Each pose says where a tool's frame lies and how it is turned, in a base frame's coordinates. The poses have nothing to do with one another.
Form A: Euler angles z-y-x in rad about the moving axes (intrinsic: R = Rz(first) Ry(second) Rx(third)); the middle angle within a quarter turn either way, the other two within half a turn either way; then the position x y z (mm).
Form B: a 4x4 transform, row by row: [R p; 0 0 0 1], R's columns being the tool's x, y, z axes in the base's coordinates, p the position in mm. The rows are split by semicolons. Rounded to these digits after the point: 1 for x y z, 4 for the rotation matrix.
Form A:
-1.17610 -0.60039 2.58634 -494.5 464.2 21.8
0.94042 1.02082 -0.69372 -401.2 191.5 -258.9
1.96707 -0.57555 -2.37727 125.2 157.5 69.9
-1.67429 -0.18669 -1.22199 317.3 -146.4 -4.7
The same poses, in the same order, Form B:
0.3173 -0.8990 -0.3020 -494.5; -0.7617 -0.0518 -0.6459 464.2; 0.5650 0.4350 -0.7012 21.8; 0 0 0 1
0.3081 -0.9424 -0.1301 -401.2; 0.4222 0.0129 0.9064 191.5; -0.8525 -0.3342 0.4019 -258.9; 0 0 0 1
-0.3238 0.5205 -0.7901 125.2; 0.7739 0.6261 0.0953 157.5; 0.5443 -0.5806 -0.6056 69.9; 0 0 0 1
-0.1015 0.3219 0.9413 317.3; -0.9774 -0.2088 -0.0340 -146.4; 0.1856 -0.9235 0.3358 -4.7; 0 0 0 1

